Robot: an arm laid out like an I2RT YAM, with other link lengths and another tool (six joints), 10 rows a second.
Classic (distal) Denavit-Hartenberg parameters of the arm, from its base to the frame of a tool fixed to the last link. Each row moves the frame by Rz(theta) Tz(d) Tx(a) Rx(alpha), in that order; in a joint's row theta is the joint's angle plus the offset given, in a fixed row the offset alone. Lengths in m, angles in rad.
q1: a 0.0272  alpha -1.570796  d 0.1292  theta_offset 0
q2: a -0.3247  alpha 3.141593  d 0  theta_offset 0
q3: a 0.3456  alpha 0  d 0  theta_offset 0.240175
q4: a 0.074  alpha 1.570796  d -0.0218  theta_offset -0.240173
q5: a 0  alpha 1.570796  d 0.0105  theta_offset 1.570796
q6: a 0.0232  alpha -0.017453  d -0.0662  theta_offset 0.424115
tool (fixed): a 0  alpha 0  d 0.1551  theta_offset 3.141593
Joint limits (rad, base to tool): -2.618..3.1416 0..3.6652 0..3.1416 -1.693..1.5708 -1.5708..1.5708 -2.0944..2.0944
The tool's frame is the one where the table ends.
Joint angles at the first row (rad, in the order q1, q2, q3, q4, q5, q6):
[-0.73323 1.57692 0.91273 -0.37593 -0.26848 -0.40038]
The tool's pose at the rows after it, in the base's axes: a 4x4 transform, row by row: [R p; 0 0 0 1], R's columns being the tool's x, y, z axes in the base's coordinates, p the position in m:
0.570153, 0.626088, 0.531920, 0.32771; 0.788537, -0.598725, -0.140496, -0.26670; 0.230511, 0.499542, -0.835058, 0.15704; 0, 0, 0, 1
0.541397, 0.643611, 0.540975, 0.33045; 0.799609, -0.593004, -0.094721, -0.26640; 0.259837, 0.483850, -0.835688, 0.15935; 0, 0, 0, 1
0.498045, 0.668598, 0.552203, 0.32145; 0.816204, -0.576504, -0.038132, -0.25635; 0.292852, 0.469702, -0.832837, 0.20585; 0, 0, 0, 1
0.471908, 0.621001, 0.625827, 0.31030; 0.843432, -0.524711, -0.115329, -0.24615; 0.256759, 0.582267, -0.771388, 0.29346; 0, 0, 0, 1
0.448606, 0.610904, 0.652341, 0.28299; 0.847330, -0.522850, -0.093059, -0.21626; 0.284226, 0.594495, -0.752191, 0.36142; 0, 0, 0, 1
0.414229, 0.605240, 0.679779, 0.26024; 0.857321, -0.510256, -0.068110, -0.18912; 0.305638, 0.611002, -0.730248, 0.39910; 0, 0, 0, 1
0.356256, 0.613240, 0.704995, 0.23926; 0.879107, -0.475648, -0.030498, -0.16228; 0.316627, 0.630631, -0.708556, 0.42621; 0, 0, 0, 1
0.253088, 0.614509, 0.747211, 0.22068; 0.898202, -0.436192, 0.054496, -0.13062; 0.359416, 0.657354, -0.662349, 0.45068; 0, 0, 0, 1
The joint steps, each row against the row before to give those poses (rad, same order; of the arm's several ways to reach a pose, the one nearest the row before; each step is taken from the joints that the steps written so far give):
[-0.00156 0.01834 -0.00002 0.03535 0.01383 0.00612]
[-0.00457 0.00935 0.02140 -0.03502 -0.04418 -0.01978]
[-0.00920 -0.08563 0.06278 -0.17739 -0.05703 -0.03843]
[0.00150 -0.14876 0.09658 -0.11391 0.00765 -0.00467]
[0.00004 -0.11671 0.10436 -0.20513 -0.03667 0.00614]
[0.00303 -0.08443 0.05078 -0.11689 -0.03844 -0.00305]
[0.00457 -0.07210 0.03669 -0.09817 -0.04741 -0.03057]
[0.00768 -0.06750 0.03534 -0.08908 -0.10116 -0.03075]

